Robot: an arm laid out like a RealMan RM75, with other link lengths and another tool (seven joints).
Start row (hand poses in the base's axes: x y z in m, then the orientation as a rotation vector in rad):
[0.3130, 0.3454, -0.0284, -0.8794, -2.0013, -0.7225]
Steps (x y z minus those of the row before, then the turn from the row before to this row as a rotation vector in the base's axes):
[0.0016, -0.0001, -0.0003, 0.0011, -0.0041, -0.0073]
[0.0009, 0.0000, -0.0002, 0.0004, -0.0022, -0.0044]
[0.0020, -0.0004, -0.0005, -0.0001, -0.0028, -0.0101]
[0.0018, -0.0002, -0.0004, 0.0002, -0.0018, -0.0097]
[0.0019, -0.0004, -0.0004, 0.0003, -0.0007, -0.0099]
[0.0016, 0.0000, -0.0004, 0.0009, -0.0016, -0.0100]
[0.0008, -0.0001, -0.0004, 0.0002, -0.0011, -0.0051]
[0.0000, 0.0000, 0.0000, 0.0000, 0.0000, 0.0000]
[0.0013, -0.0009, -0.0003, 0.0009, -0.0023, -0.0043]
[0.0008, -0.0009, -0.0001, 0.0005, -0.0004, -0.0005]
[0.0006, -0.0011, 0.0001, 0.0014, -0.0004, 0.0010]
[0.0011, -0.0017, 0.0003, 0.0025, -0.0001, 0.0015]
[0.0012, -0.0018, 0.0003, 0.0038, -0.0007, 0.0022]
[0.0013, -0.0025, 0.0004, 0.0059, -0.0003, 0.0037]
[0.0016, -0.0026, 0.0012, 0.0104, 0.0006, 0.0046]
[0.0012, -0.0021, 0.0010, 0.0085, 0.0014, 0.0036]
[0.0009, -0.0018, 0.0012, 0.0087, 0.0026, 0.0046]
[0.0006, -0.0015, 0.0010, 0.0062, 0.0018, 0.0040]
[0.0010, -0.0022, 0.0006, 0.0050, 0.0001, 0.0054]
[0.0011, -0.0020, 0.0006, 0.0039, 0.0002, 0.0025]
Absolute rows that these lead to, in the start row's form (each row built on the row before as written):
[0.3146, 0.3453, -0.0287, -0.8857, -2.0021, -0.7300]
[0.3155, 0.3453, -0.0289, -0.8897, -2.0025, -0.7341]
[0.3175, 0.3449, -0.0294, -0.8999, -2.0019, -0.7413]
[0.3193, 0.3447, -0.0298, -0.9097, -2.0003, -0.7479]
[0.3212, 0.3443, -0.0302, -0.9199, -1.9976, -0.7541]
[0.3228, 0.3443, -0.0306, -0.9297, -1.9953, -0.7615]
[0.3236, 0.3442, -0.0310, -0.9348, -1.9945, -0.7652]
[0.3236, 0.3442, -0.0310, -0.9348, -1.9945, -0.7652]
[0.3249, 0.3433, -0.0313, -0.9384, -1.9946, -0.7698]
[0.3257, 0.3424, -0.0314, -0.9386, -1.9945, -0.7708]
[0.3263, 0.3413, -0.0313, -0.9366, -1.9944, -0.7718]
[0.3274, 0.3396, -0.0310, -0.9335, -1.9936, -0.7734]
[0.3286, 0.3378, -0.0307, -0.9288, -1.9928, -0.7761]
[0.3299, 0.3353, -0.0303, -0.9214, -1.9909, -0.7797]
[0.3315, 0.3327, -0.0291, -0.9106, -1.9860, -0.7864]
[0.3327, 0.3306, -0.0281, -0.9022, -1.9811, -0.7914]
[0.3336, 0.3288, -0.0269, -0.8929, -1.9754, -0.7953]
[0.3342, 0.3273, -0.0259, -0.8855, -1.9716, -0.7977]
[0.3352, 0.3251, -0.0253, -0.8769, -1.9703, -0.7992]
[0.3363, 0.3231, -0.0247, -0.8720, -1.9687, -0.8012]

